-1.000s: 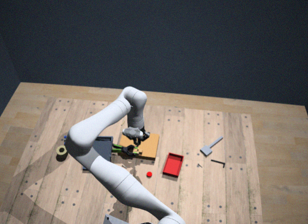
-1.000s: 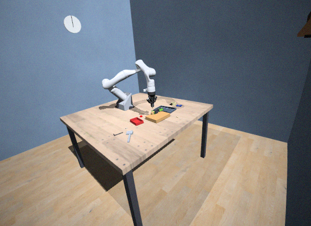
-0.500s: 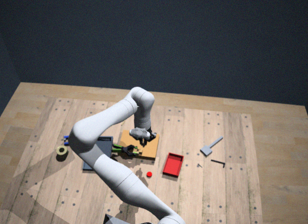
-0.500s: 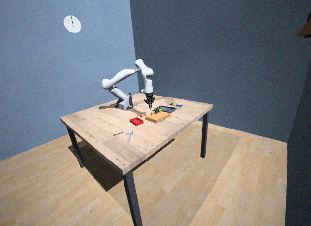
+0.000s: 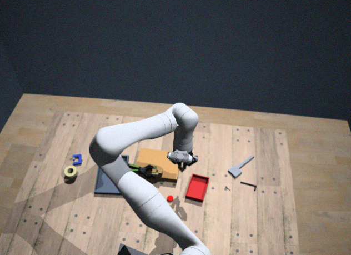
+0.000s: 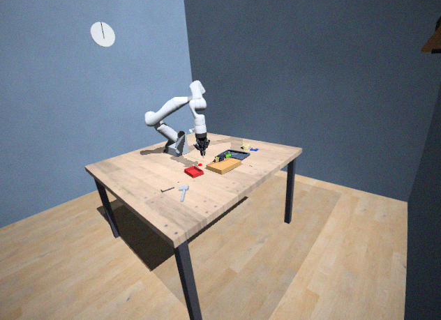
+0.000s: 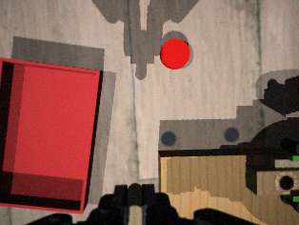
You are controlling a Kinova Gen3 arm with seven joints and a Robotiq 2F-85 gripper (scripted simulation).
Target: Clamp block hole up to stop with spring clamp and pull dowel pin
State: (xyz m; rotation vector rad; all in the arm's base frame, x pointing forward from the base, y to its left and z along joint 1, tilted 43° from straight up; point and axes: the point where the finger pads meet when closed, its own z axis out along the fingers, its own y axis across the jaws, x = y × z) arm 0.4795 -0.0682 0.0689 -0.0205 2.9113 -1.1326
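The red tray lies 120 mm below my hand, 80 mm to the right of it and 30 mm behind it. From my hand the other things lie so: dowel pin (20 mm below); then wooden block (110 mm to the left, 90 mm below, 10 mm ahead); then red disc (120 mm below, 100 mm behind, 40 mm to the left).
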